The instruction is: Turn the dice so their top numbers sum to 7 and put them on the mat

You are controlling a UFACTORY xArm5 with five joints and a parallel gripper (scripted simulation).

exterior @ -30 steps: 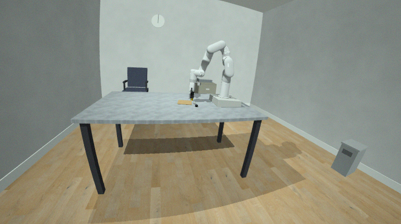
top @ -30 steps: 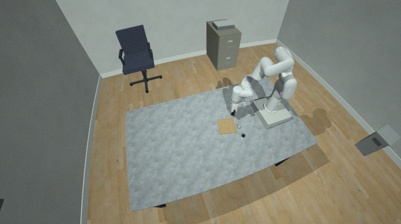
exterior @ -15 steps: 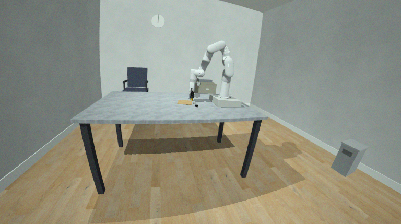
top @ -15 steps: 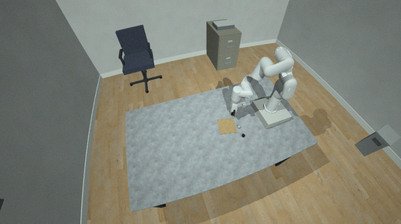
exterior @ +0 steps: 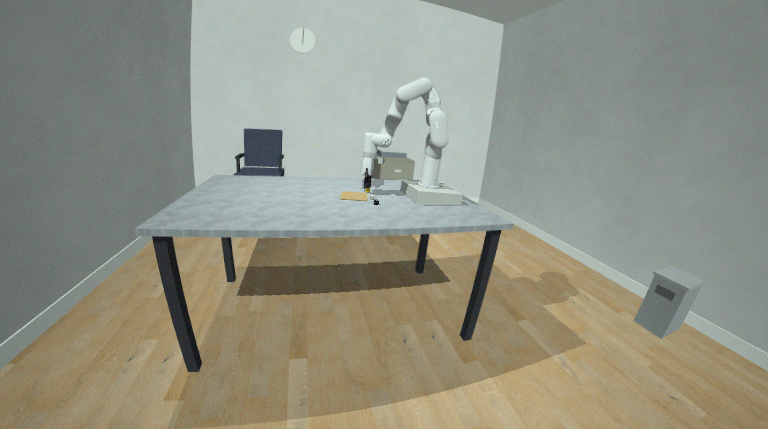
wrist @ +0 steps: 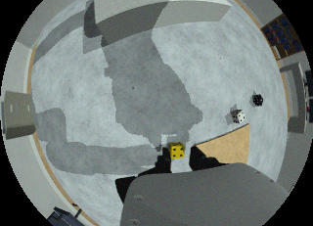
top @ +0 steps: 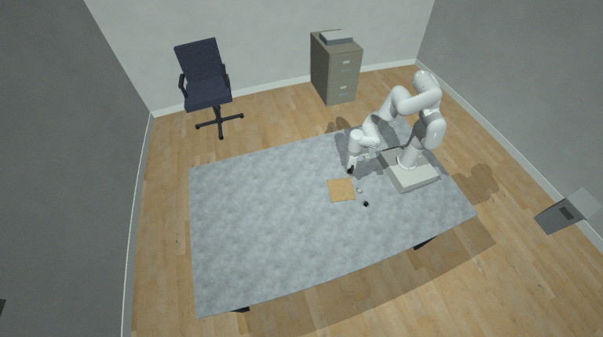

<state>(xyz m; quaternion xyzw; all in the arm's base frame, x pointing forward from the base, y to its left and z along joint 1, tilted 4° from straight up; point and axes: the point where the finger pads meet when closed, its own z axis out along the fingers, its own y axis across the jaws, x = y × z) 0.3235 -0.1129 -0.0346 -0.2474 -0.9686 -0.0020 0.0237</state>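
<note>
Now: hand 40 mm above the yellow die. From my hand the other things lie so: white die (10 mm ahead, 130 mm to the left, 40 mm below); black die (20 mm ahead, 220 mm to the left, 40 mm below); tan mat (100 mm ahead, 80 mm to the left, 40 mm below).
</note>
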